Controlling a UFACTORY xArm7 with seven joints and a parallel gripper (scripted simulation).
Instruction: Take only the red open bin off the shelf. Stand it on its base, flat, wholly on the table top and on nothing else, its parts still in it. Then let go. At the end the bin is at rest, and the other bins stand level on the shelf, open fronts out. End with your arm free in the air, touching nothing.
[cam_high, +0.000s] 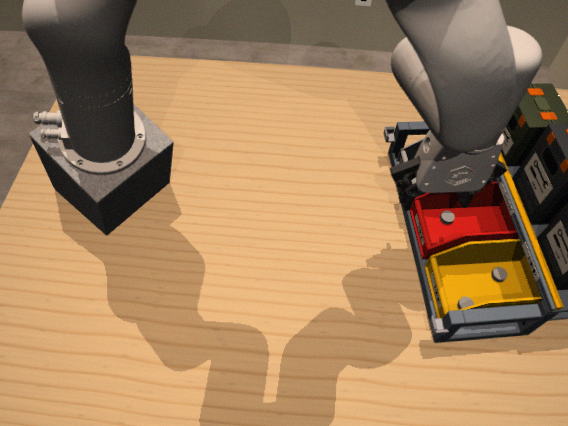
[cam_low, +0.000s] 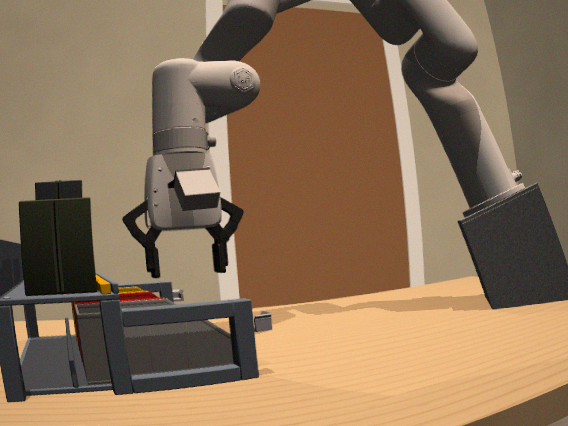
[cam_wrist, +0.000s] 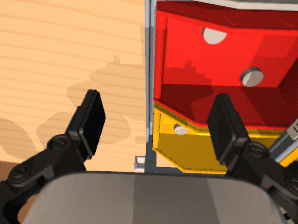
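My gripper is now 80 mm short of the red open bin, 70 mm above it and 10 mm to the left of it. From my hand the other things lie so: dark box 190 mm ahead, 100 mm to the left, 40 mm above; then yellow open bin 120 mm to the right, 80 mm ahead, 70 mm below.
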